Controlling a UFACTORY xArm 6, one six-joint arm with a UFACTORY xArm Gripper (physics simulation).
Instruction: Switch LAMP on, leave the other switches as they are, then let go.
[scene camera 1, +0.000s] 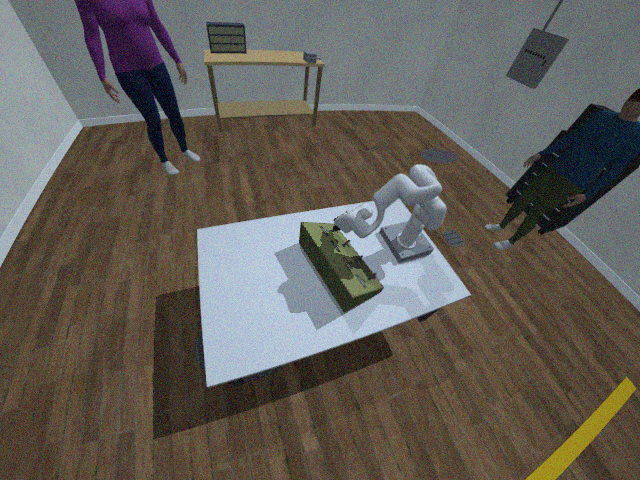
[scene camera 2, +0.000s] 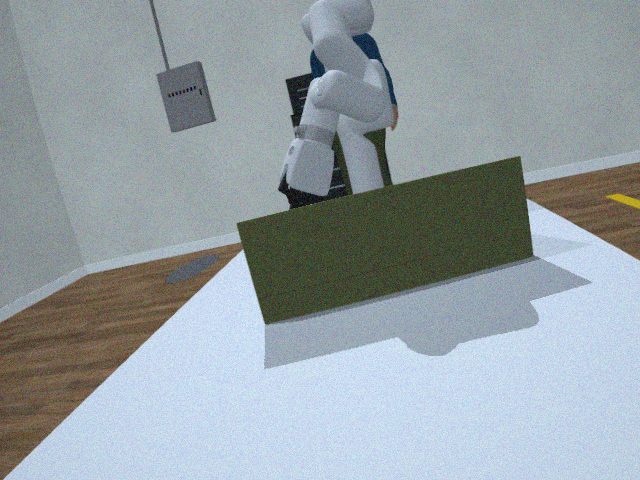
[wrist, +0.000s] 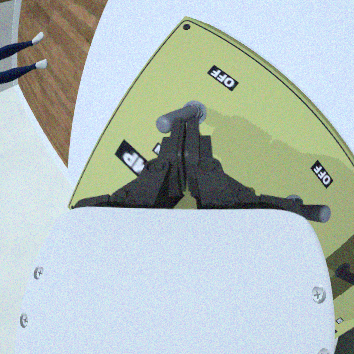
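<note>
The olive-green switch box stands on the white table. In the wrist view the LAMP switch lever leans left, away from its OFF label and toward the side of a small, mostly hidden label. The LAMP name label is partly covered by a finger. My gripper is shut and empty, its tips at the lever near its base; whether they touch cannot be told. In scene camera 2 the fingertips are hidden behind the box.
A neighbouring switch lever stands right of the fingers, below its own OFF label. Another lever shows at the right edge. More levers line the box in scene camera 1. The arm's base plate sits beside the box on the table.
</note>
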